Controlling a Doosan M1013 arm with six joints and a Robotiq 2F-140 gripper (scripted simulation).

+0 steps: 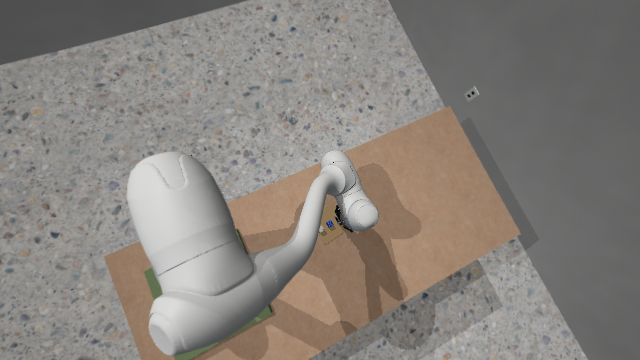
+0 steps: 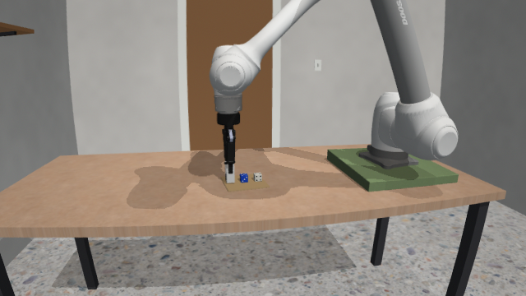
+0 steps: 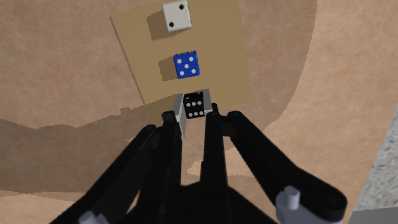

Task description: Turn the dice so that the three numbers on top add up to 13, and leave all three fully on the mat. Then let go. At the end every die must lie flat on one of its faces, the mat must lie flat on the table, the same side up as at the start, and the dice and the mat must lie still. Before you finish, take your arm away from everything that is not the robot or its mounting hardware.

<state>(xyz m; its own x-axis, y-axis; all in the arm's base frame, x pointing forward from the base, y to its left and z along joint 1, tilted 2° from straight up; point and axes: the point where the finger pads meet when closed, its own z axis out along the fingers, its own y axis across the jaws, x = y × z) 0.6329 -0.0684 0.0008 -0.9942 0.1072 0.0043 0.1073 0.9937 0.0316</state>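
My hand is 2 cm above the black die. Also, from my hand: white die 10 cm behind, 3 cm below, 1 cm to the left; then blue die 5 cm behind, 3 cm below, 1 cm to the left; then tan mat 5 cm behind, 4 cm below, 1 cm to the left.
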